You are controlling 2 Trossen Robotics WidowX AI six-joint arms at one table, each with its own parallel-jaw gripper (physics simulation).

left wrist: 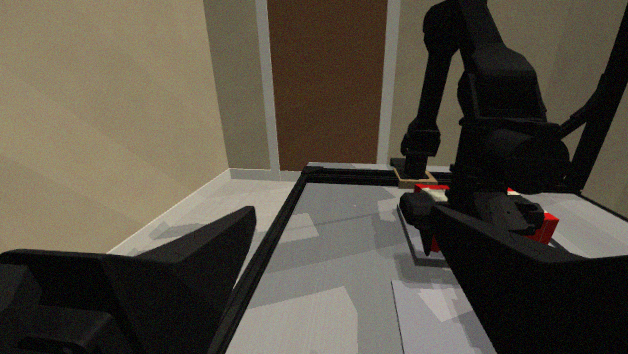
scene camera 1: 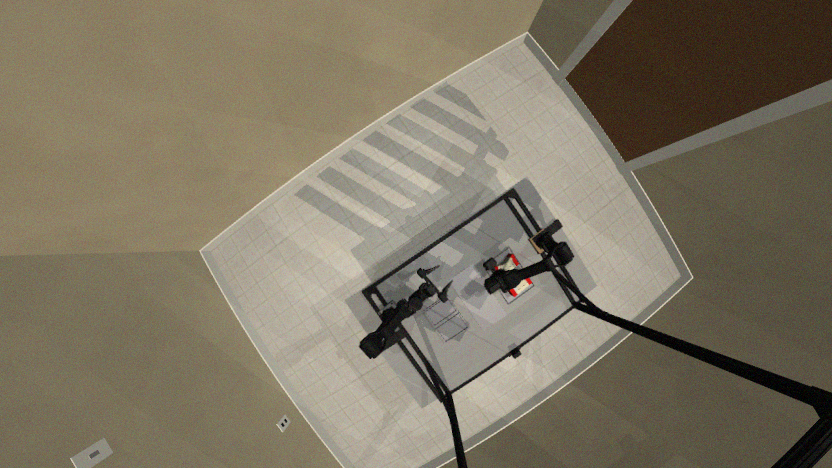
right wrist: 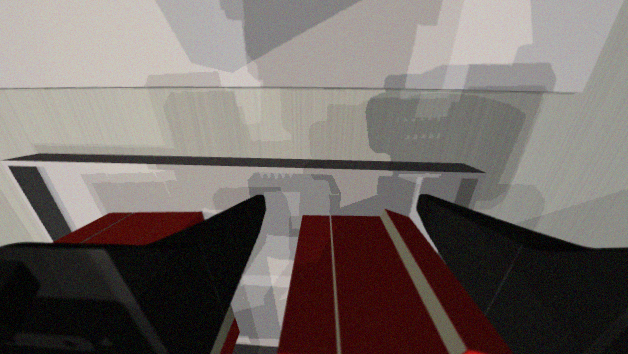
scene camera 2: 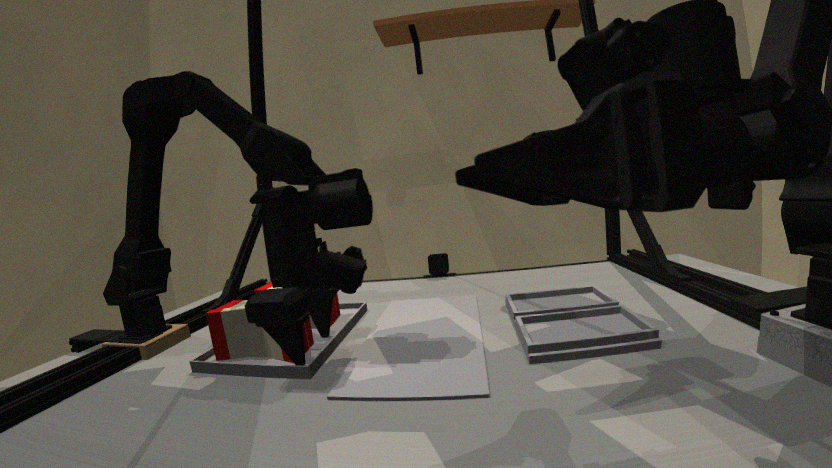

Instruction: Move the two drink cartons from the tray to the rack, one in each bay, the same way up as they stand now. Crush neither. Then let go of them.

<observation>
my left gripper: open, holds nothing
my right gripper: open, touches a grey tray (scene camera 2: 350, 313)
</observation>
